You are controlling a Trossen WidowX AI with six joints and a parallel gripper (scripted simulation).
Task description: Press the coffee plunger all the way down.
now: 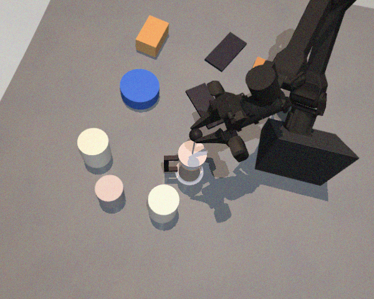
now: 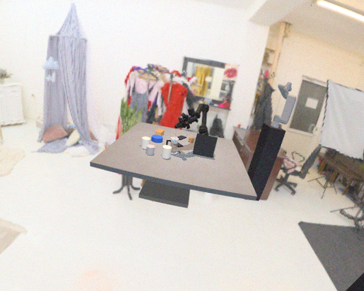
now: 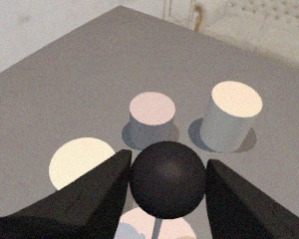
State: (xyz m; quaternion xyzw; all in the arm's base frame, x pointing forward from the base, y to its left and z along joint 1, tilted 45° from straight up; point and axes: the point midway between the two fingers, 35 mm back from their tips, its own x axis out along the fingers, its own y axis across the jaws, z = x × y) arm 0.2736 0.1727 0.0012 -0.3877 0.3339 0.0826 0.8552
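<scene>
Now: the coffee press 1 cm ahead of my gripper tip and 13 cm below it. From my gripper tip the other things lie so: blue cylinder 17 cm ahead, 25 cm to the right, 24 cm below.
</scene>
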